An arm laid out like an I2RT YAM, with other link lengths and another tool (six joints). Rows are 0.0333 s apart.
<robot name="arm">
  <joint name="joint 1" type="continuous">
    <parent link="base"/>
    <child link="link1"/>
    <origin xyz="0 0 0.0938"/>
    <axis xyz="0 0 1"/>
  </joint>
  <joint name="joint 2" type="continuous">
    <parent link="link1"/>
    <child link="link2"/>
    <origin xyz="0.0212 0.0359 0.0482"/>
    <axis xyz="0 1 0"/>
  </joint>
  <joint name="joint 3" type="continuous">
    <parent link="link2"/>
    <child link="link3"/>
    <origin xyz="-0.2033 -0.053 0"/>
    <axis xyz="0 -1 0"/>
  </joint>
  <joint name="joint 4" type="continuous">
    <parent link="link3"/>
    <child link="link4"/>
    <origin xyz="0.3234 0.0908 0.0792"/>
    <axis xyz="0 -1 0"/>
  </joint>
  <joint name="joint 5" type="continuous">
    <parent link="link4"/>
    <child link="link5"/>
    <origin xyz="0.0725 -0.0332 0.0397"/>
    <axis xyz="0 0 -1"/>
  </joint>
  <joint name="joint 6" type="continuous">
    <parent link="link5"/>
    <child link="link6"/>
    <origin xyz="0.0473 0 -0.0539"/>
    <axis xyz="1 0 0"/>
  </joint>
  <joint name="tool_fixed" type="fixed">
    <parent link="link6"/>
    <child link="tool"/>
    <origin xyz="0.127 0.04 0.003" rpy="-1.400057 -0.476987 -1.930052"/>
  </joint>
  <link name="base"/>
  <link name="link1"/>
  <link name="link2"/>
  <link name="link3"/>
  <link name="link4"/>
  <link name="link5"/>
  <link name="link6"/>
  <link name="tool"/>
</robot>
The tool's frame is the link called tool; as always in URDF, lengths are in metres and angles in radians. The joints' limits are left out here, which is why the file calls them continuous.
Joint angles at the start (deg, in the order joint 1, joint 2, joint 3, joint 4, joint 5, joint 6):
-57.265 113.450 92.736 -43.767 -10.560 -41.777
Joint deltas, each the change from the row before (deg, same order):
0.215 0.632 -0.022 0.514 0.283 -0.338
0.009 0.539 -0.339 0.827 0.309 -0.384
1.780 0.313 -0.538 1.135 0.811 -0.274
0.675 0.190 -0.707 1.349 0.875 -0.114
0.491 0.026 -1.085 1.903 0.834 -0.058
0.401 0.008 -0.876 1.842 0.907 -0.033
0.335 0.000 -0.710 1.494 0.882 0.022
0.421 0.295 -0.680 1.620 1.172 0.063
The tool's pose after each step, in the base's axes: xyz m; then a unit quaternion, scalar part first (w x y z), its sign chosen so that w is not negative. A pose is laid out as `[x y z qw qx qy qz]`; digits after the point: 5 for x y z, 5 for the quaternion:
[0.35889 -0.36475 0.05155 0.08109 0.73060 -0.57739 0.35534]
[0.35849 -0.36593 0.04523 0.08385 0.73264 -0.57495 0.35447]
[0.36858 -0.35737 0.03937 0.08604 0.74201 -0.56147 0.35606]
[0.37174 -0.35606 0.03367 0.09244 0.74455 -0.55589 0.35789]
[0.37419 -0.35628 0.02755 0.09983 0.74496 -0.55119 0.36230]
[0.37642 -0.35785 0.02304 0.10844 0.74419 -0.54699 0.36773]
[0.37799 -0.35933 0.01944 0.11653 0.74313 -0.54400 0.37181]
[0.37950 -0.36081 0.01360 0.12633 0.74235 -0.54126 0.37417]

